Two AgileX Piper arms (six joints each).
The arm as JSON. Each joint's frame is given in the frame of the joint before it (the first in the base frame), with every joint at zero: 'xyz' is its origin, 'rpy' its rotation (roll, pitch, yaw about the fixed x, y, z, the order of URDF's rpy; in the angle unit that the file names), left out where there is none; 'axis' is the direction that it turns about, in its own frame. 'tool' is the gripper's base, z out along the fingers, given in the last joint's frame.
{
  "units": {
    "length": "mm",
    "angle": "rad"
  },
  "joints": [
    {
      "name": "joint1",
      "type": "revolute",
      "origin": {
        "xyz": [
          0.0,
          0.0,
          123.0
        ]
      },
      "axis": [
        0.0,
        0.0,
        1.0
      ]
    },
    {
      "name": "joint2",
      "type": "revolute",
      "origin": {
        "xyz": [
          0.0,
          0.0,
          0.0
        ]
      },
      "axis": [
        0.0,
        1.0,
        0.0
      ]
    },
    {
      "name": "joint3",
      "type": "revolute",
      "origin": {
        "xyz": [
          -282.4,
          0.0,
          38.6
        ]
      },
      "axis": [
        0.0,
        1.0,
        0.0
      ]
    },
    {
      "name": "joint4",
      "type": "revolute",
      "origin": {
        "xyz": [
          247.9,
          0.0,
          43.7
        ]
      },
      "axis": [
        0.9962,
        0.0,
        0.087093
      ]
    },
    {
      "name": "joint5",
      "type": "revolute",
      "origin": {
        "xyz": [
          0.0,
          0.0,
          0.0
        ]
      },
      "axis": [
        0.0,
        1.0,
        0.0
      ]
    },
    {
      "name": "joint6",
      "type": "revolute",
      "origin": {
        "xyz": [
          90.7,
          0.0,
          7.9
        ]
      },
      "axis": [
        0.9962,
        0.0,
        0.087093
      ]
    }
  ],
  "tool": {
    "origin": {
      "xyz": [
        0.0,
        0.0,
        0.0
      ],
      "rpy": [
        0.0,
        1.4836,
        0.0
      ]
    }
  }
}
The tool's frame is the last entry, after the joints.
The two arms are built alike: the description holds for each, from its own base.
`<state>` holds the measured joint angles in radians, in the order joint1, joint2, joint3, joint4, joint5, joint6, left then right.
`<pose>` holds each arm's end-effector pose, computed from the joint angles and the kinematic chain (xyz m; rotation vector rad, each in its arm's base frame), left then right.
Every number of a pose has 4 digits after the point. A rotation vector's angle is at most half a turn.
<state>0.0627 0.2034 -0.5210 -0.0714 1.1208 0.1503 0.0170 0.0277 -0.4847 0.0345 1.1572 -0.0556</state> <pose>0.0220 -0.0045 0.2772 0.0980 2.2820 0.0215 -0.0037 0.0028 0.2656 -0.0820 2.1818 0.0205</pose>
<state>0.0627 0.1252 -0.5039 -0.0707 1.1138 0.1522 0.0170 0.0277 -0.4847 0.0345 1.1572 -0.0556</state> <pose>0.0116 -0.0051 0.2740 0.0995 2.2141 0.0312 -0.0037 0.0028 0.2656 -0.0820 2.1818 0.0205</pose>
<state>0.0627 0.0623 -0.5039 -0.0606 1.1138 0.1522 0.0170 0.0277 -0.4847 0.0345 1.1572 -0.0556</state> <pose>0.0021 -0.0048 0.2744 0.0990 2.1522 0.0505 -0.0037 0.0028 0.2656 -0.0820 2.1818 0.0205</pose>
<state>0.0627 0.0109 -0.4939 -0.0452 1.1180 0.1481 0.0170 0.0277 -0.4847 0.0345 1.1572 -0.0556</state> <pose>-0.0048 -0.0040 0.2711 0.0937 2.1164 0.0706 -0.0037 0.0028 0.2656 -0.0820 2.1818 0.0205</pose>
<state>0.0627 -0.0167 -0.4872 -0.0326 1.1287 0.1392 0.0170 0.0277 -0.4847 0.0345 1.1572 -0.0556</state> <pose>-0.0087 -0.0032 0.2682 0.0836 2.1073 0.0815 -0.0037 0.0028 0.2656 -0.0820 2.1818 0.0205</pose>
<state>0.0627 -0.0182 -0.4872 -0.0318 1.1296 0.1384 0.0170 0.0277 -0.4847 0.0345 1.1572 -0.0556</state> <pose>-0.0089 -0.0032 0.2681 0.0827 2.1068 0.0820 -0.0037 0.0028 0.2656 -0.0820 2.1818 0.0205</pose>
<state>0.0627 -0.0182 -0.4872 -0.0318 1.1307 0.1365 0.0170 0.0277 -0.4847 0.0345 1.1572 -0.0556</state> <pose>-0.0090 -0.0032 0.2681 0.0808 2.1080 0.0808 -0.0037 0.0028 0.2656 -0.0820 2.1818 0.0205</pose>
